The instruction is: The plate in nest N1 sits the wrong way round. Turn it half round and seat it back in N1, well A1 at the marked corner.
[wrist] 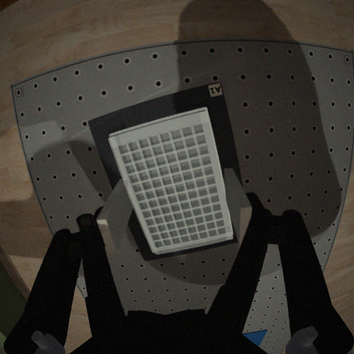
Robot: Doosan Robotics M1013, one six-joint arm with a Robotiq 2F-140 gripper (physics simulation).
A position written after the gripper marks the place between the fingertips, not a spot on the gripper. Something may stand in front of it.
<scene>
In view: the gripper (176, 188) and a plate (170, 168).
</scene>
